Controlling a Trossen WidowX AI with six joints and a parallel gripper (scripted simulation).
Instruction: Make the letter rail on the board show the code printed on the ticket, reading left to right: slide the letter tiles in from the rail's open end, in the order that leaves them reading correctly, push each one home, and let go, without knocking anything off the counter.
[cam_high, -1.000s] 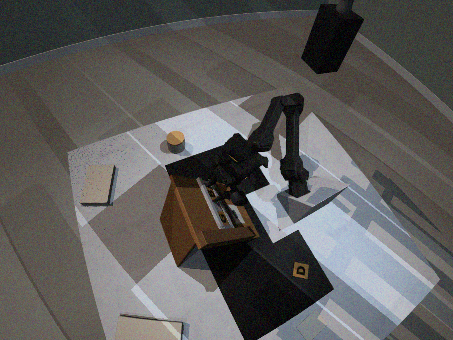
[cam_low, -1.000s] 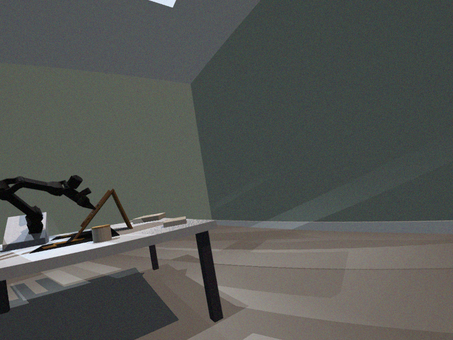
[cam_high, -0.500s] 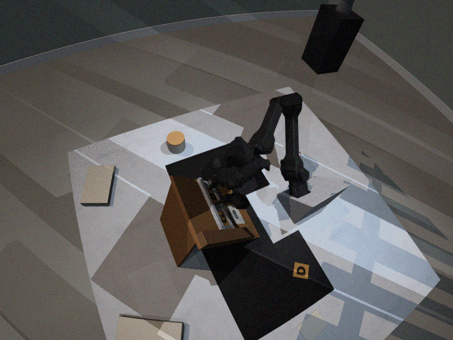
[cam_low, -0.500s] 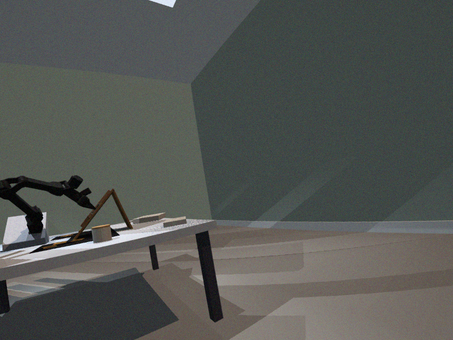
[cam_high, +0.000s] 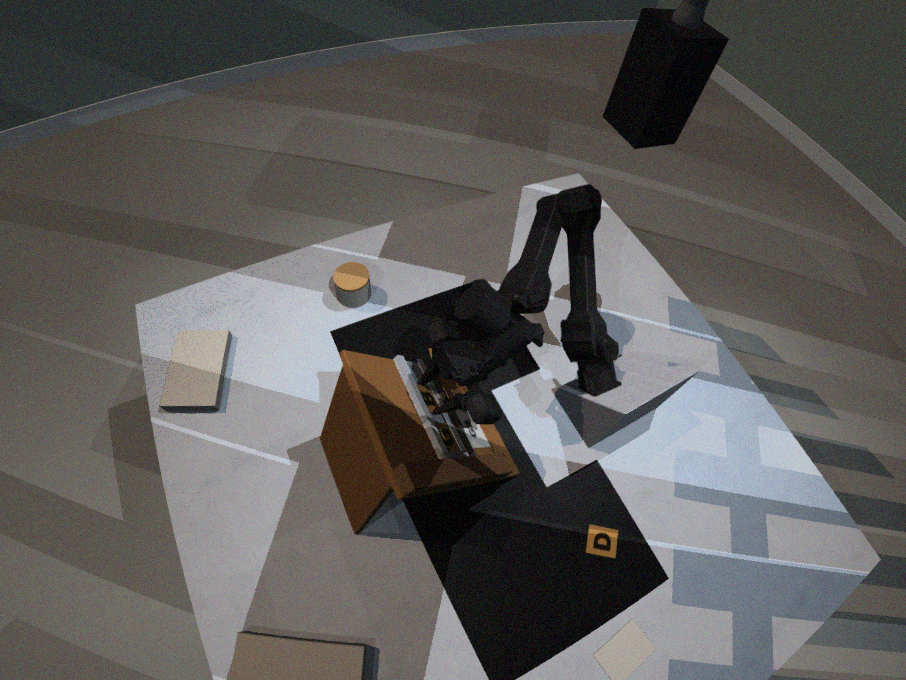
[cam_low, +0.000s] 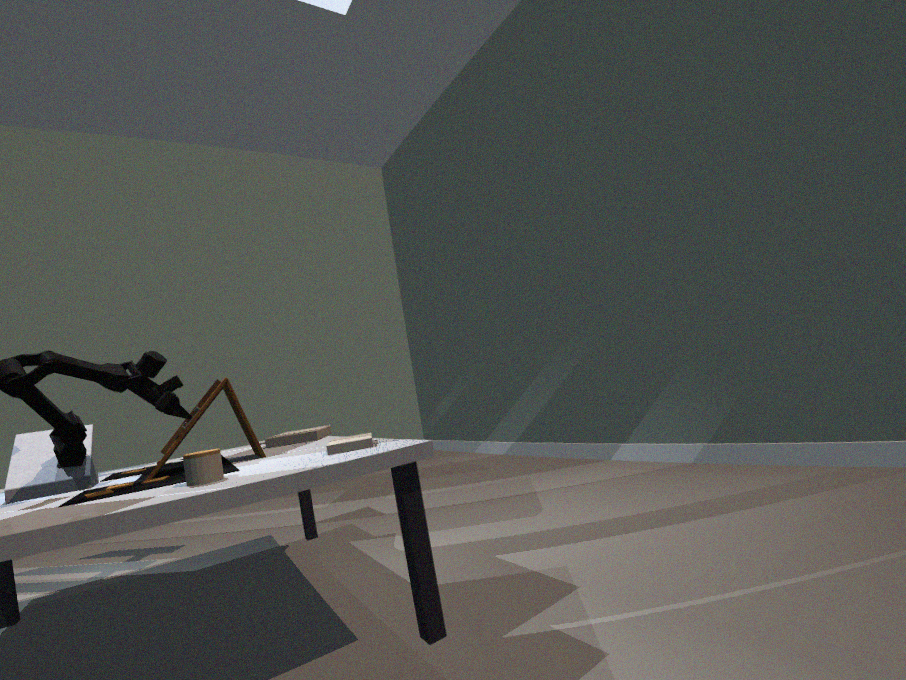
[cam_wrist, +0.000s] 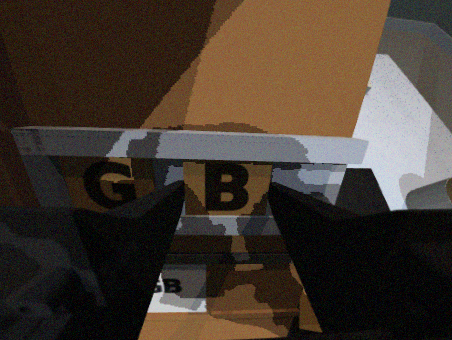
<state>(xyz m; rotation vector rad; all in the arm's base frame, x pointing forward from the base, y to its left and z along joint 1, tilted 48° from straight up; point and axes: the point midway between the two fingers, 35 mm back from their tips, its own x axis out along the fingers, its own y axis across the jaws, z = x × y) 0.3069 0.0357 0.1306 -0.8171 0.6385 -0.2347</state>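
The b tile is right at my gripper tip. Also, from my gripper tip: black mat 160 mm below, 140 mm behind, 80 mm to the left; then g tile 70 mm to the left; then white ticket 80 mm below, 70 mm behind, 50 mm to the left.
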